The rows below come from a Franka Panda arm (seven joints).
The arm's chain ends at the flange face. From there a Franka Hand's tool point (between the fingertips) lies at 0.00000 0.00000 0.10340 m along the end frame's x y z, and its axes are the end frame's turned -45 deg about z.
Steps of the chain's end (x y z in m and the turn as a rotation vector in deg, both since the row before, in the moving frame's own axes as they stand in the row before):
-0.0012 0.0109 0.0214 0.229 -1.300 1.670
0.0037 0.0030 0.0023 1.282 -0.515 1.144
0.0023 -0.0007 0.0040 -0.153 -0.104 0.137
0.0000 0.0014 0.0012 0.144 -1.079 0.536
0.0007 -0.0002 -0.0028 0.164 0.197 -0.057
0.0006 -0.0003 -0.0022 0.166 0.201 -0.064
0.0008 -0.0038 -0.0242 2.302 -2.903 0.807
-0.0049 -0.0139 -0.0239 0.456 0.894 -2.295
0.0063 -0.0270 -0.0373 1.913 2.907 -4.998
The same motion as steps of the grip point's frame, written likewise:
-0.0099 0.0049 0.0214 1.081 -0.757 1.670
0.0015 0.0025 0.0023 1.271 0.542 1.144
0.0018 0.0012 0.0040 -0.035 -0.182 0.137
-0.0022 -0.0006 0.0012 0.865 -0.661 0.536
0.0011 0.0004 -0.0028 -0.023 0.255 -0.057
0.0011 0.0003 -0.0022 -0.025 0.260 -0.064
0.0025 -0.0088 -0.0244 3.680 -0.425 0.807
0.0081 -0.0128 -0.0239 -0.310 0.955 -2.295
0.0297 -0.0136 -0.0375 -0.703 3.408 -4.998

